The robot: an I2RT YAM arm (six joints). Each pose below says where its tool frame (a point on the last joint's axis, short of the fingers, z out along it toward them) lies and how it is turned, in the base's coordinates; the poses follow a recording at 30 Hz.
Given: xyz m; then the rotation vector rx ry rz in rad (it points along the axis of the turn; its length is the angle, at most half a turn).
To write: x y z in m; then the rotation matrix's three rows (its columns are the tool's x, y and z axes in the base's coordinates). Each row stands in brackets. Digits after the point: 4 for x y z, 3 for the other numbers.
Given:
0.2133, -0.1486, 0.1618, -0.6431, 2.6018, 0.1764
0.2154, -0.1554, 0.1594, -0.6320, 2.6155, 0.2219
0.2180, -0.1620, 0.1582, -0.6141, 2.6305, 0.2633
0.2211, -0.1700, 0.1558, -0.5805, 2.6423, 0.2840
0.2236, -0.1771, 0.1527, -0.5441, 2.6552, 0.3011
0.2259, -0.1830, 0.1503, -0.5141, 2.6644, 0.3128
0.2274, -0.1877, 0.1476, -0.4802, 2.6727, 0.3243
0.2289, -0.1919, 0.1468, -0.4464, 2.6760, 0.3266
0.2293, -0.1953, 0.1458, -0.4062, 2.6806, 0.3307
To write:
[0.2133, -0.1486, 0.1618], [[-0.789, -0.469, 0.396], [-0.411, 0.883, 0.226], [-0.456, 0.015, -0.890]]
[0.2154, -0.1554, 0.1594], [[-0.800, -0.467, 0.377], [-0.397, 0.883, 0.252], [-0.451, 0.052, -0.891]]
[0.2180, -0.1620, 0.1582], [[-0.812, -0.459, 0.360], [-0.379, 0.884, 0.273], [-0.444, 0.086, -0.892]]
[0.2211, -0.1700, 0.1558], [[-0.825, -0.439, 0.355], [-0.354, 0.892, 0.281], [-0.440, 0.107, -0.892]]
[0.2236, -0.1771, 0.1527], [[-0.839, -0.417, 0.350], [-0.328, 0.900, 0.286], [-0.434, 0.126, -0.892]]
[0.2259, -0.1830, 0.1503], [[-0.849, -0.398, 0.348], [-0.306, 0.907, 0.289], [-0.430, 0.139, -0.892]]
[0.2274, -0.1877, 0.1476], [[-0.859, -0.376, 0.347], [-0.282, 0.914, 0.292], [-0.427, 0.153, -0.891]]
[0.2289, -0.1919, 0.1468], [[-0.866, -0.354, 0.352], [-0.259, 0.921, 0.289], [-0.427, 0.159, -0.890]]
[0.2293, -0.1953, 0.1458], [[-0.875, -0.328, 0.357], [-0.232, 0.929, 0.287], [-0.426, 0.168, -0.889]]

